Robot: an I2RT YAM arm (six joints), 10 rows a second.
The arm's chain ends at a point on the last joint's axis. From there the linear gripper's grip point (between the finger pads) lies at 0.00 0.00 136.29 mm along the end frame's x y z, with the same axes.
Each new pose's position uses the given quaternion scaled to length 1; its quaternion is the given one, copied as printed.
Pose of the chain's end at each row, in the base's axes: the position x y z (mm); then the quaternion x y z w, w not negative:
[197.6, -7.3, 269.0, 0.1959, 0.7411, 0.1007, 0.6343]
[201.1, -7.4, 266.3, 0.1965, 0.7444, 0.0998, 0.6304]
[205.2, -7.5, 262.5, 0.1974, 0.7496, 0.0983, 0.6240]
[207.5, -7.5, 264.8, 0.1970, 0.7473, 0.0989, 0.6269]
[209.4, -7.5, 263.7, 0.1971, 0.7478, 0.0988, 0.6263]
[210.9, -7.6, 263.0, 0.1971, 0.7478, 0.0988, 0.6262]
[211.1, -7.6, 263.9, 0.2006, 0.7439, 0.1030, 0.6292]
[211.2, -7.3, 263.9, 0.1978, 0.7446, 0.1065, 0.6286]
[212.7, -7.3, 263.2, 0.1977, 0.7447, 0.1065, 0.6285]
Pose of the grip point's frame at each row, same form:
[331.1, -20.8, 245.1, 0.1959, 0.7411, 0.1007, 0.6343]
[334.3, -20.9, 241.0, 0.1965, 0.7444, 0.0998, 0.6304]
[338.0, -21.0, 235.0, 0.1974, 0.7496, 0.0983, 0.6240]
[340.5, -21.0, 238.3, 0.1970, 0.7473, 0.0989, 0.6269]
[342.4, -21.0, 237.0, 0.1971, 0.7478, 0.0988, 0.6263]
[343.9, -21.1, 236.3, 0.1971, 0.7478, 0.0988, 0.6262]
[344.3, -21.1, 238.4, 0.2006, 0.7439, 0.1030, 0.6292]
[344.5, -19.6, 238.4, 0.1978, 0.7446, 0.1065, 0.6286]
[346.0, -19.6, 237.7, 0.1977, 0.7447, 0.1065, 0.6285]

